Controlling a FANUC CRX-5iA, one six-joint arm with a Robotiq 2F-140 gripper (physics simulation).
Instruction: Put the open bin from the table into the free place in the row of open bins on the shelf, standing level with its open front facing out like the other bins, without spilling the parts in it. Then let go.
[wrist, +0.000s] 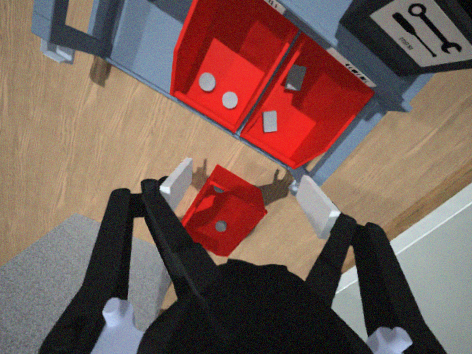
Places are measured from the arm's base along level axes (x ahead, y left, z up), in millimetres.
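Where they show: gripper, fingertip midpoint: (246, 178).
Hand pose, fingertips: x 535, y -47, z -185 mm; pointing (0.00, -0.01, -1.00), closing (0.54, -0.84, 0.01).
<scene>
Each offset is from my fingertips to the top centre of the thing. "spot": to the spot under its first point.
The open bin @[spot: dz -111, dx -92, dy -83 mm] (243, 209), small and red, stands on the wooden table in front of the shelf, with small grey parts in it. My gripper (246, 178) is open and empty, with its pale pads wide apart. The bin shows between and below them, nearer the left pad, and neither pad appears to touch it. The blue-grey shelf @[spot: dz -102, dx -17, dy +190 mm] (142, 79) holds two red bins side by side. The left one @[spot: dz -105, dx +91, dy +85 mm] (243, 70) has two round grey discs, the right one @[spot: dz -105, dx +79, dy -44 mm] (295, 135) two grey blocks. The free place (145, 47) is left of them. My gripper body partly hides the bin's surroundings.
A dark case @[spot: dz +2, dx +171, dy +13 mm] (370, 37) with a tool label is at the upper right, above the row. A shelf side frame @[spot: dz -29, dx -17, dy +262 mm] (45, 22) bounds the free place at the left. A grey mat (65, 265) lies lower left. The table's edge (425, 212) runs along the right.
</scene>
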